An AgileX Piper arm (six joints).
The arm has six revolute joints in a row. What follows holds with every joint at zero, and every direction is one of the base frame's. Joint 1 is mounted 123.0 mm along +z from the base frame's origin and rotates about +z. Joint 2 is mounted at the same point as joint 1 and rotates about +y. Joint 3 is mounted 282.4 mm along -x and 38.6 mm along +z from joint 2 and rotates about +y. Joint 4 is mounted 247.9 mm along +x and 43.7 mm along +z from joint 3 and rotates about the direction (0.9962, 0, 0.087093). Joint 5 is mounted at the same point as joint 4 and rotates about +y. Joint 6 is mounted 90.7 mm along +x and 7.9 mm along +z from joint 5 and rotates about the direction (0.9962, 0, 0.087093). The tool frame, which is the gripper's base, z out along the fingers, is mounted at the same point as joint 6; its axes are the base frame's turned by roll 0.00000, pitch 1.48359 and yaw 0.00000 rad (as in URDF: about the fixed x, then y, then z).
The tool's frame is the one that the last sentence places.
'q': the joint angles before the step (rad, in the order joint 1, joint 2, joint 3, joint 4, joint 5, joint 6). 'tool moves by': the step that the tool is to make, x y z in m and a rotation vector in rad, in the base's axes. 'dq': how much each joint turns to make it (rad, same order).
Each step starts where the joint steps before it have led.
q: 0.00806, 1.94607, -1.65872, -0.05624, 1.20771, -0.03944
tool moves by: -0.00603, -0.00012, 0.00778, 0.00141, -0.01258, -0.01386
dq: 0.00006, -0.02980, 0.01562, -0.00108, 0.00235, 0.01422
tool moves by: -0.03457, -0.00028, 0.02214, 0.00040, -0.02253, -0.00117
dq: 0.00000, -0.14196, 0.11949, 0.00000, 0.00000, 0.00120
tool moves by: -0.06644, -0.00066, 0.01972, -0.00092, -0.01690, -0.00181
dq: 0.00003, -0.24574, 0.22824, -0.00149, 0.00072, 0.00207
